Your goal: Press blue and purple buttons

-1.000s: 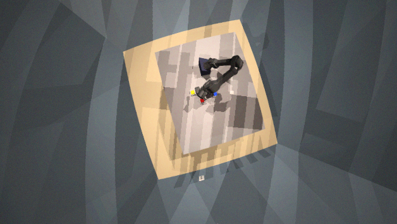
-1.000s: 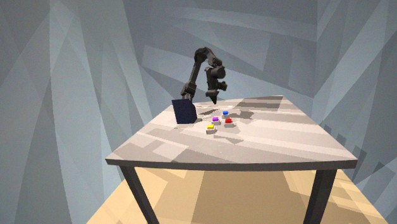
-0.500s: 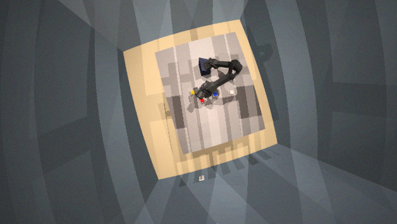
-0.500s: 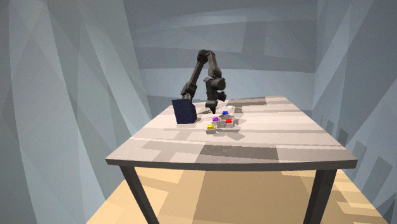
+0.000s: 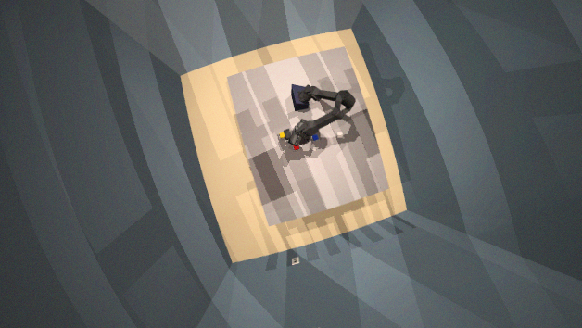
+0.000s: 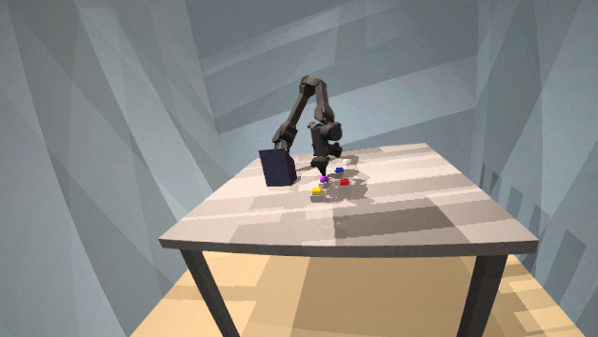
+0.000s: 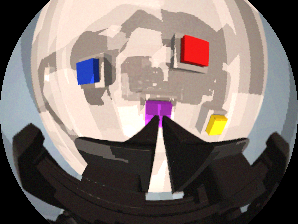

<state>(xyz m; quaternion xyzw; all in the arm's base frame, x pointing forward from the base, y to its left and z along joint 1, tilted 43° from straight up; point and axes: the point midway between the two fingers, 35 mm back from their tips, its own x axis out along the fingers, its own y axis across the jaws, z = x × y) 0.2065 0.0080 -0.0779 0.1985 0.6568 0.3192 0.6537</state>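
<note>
Right now the purple button is 2 cm below my gripper tip. The rest, counted from my gripper tip: blue button 11 cm to the left, 4 cm ahead, 2 cm below; red button 9 cm ahead, 3 cm to the right, 2 cm below; yellow button 11 cm to the right, 2 cm below.
</note>
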